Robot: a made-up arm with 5 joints. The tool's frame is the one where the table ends. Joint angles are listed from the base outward.
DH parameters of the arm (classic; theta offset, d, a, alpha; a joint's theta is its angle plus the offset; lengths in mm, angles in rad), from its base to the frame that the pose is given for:
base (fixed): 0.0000 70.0 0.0 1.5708
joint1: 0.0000 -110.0 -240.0 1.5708
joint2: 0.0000 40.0 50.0 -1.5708
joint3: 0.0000 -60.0 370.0 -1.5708
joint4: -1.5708 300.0 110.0 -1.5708
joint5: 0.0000 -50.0 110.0 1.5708
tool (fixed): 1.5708 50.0 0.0 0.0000
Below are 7 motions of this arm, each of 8 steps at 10 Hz.
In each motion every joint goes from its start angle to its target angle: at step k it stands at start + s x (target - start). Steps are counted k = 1, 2, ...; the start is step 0. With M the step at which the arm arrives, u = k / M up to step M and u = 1 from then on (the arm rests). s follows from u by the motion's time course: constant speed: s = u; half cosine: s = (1 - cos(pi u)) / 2; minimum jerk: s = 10 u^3 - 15 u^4 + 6 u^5.
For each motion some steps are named. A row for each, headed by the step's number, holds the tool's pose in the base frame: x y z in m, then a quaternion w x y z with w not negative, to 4 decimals.
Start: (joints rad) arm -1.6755 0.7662 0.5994 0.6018 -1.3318
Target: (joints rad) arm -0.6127 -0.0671 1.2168 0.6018 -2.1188
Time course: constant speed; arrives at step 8
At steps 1, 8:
1: 0.5113 0.0368 0.2808 0.5462 -0.6867 0.2751 0.3929
8: -0.1131 0.1214 0.6399 0.3883 -0.8201 -0.4065 -0.1065

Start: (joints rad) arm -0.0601 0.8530 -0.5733 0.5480 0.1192
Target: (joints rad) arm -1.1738 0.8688 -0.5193 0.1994 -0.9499
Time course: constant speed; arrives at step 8
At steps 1, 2, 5, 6, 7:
1: 0.0423 -0.4477 0.0866 0.9202 0.1515 0.3117 -0.1818
2: 0.0514 -0.4423 0.1020 0.8996 0.0685 0.3889 -0.1866
5: 0.1059 -0.4129 0.1184 0.7658 -0.1684 0.6065 -0.1316
6: 0.1273 -0.3995 0.1103 0.6988 -0.2375 0.6685 -0.0915
7: 0.1467 -0.3848 0.0951 0.6219 -0.2989 0.7226 -0.0420

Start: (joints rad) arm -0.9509 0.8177 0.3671 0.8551 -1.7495
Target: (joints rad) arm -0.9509 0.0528 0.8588 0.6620 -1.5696
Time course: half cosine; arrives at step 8
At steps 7, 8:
7: 0.2669 0.0933 0.5691 0.6618 -0.6826 -0.1710 0.2585
8: 0.2602 0.0929 0.5767 0.6686 -0.6744 -0.1829 0.2542

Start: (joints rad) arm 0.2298 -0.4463 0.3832 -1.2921 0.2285
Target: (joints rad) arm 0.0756 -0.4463 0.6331 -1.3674 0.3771
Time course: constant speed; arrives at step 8
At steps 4, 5, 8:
4: -0.2929 0.1647 0.3292 0.8164 0.3532 -0.2823 -0.3592
5: -0.2970 0.1624 0.3302 0.8077 0.3688 -0.2860 -0.3603
8: -0.3085 0.1563 0.3334 0.7796 0.4144 -0.2973 -0.3635

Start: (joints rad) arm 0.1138 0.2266 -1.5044 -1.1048 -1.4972
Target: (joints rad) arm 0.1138 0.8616 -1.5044 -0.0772 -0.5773
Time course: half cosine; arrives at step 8
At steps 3, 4, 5, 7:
3: 0.2437 -0.0681 -0.1781 0.4669 -0.4459 0.7635 0.0165
4: 0.1986 -0.1540 -0.1806 0.5708 -0.3185 0.7566 -0.0205
5: 0.1380 -0.2303 -0.1965 0.6538 -0.1758 0.7333 -0.0629
7: 0.0348 -0.3114 -0.2410 0.7305 0.0415 0.6701 -0.1247

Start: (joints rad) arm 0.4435 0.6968 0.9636 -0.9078 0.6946
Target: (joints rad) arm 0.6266 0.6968 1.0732 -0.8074 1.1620
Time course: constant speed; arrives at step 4
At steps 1, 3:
1: -0.3967 0.1235 0.1296 0.3701 0.3703 -0.7949 -0.3066
3: -0.3886 0.1138 0.0935 0.2935 0.4047 -0.8508 -0.1619

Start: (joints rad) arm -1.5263 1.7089 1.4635 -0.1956 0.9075
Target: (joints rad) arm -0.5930 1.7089 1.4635 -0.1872 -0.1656
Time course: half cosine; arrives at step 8
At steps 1, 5, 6, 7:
1: 0.2337 0.2957 0.4509 0.9010 -0.4076 -0.1147 -0.0948
5: -0.0176 0.3782 0.5188 0.6521 -0.6223 -0.2817 -0.3288
6: -0.0755 0.3965 0.5074 0.5751 -0.6483 -0.2959 -0.4018
7: -0.1112 0.4077 0.4951 0.5222 -0.6588 -0.2986 -0.4519

